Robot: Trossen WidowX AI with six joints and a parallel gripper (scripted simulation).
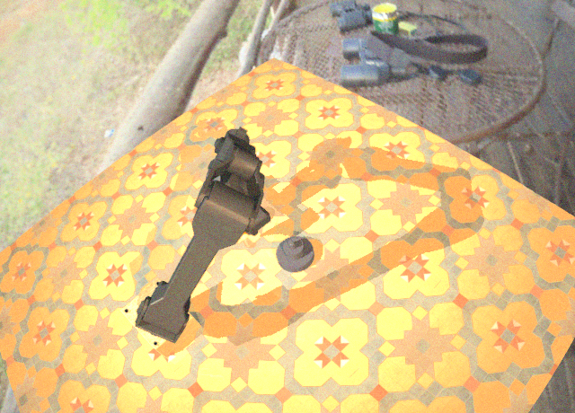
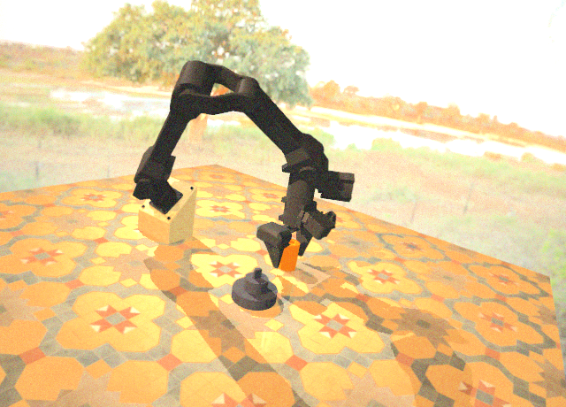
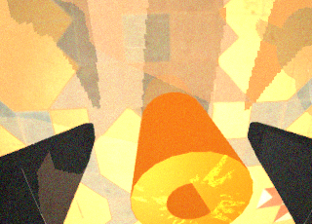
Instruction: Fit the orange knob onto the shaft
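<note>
The round pedestal lies 150 mm to the right of my gripper tip, 30 mm ahead of it and 20 mm above it. From my gripper tip the other things lie so: orange knob: 20 mm above.
</note>
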